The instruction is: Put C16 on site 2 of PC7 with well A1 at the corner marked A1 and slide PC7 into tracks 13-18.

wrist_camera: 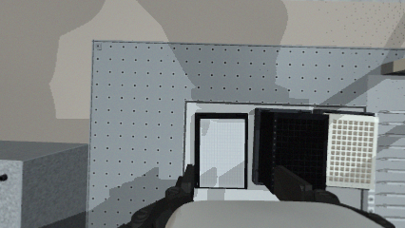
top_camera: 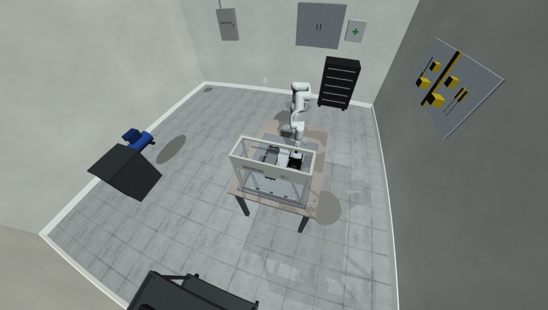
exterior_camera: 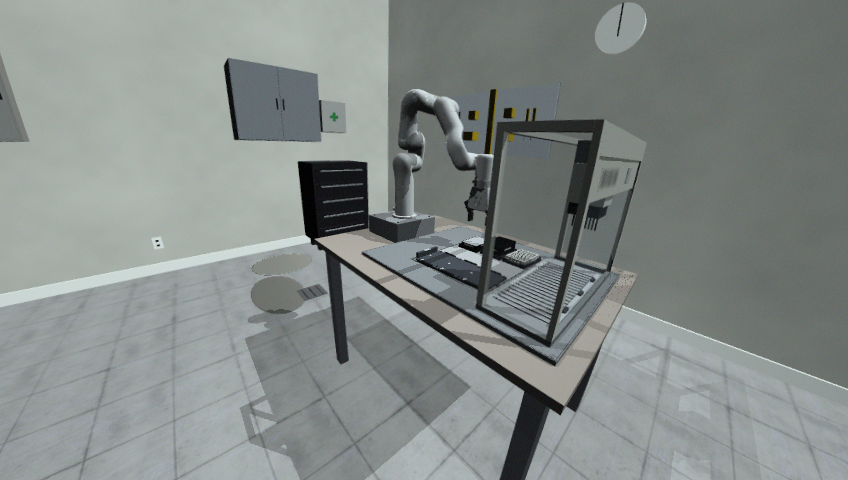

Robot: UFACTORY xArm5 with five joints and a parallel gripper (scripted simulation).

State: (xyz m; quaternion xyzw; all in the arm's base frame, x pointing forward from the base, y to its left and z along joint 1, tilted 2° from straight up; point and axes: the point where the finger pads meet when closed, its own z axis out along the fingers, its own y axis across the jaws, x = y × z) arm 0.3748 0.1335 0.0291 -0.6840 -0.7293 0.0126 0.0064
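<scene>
Right now my hand is 120 mm above the nest S1. From my hand the other things lie so: beige pipetting head: 450 mm ahead, 100 mm to the right, 230 mm above; carrier PC7: 120 mm ahead, 250 mm to the right, 110 mm below; white 96-well plate: 220 mm ahead, 20 mm to the left, 100 mm below.
</scene>
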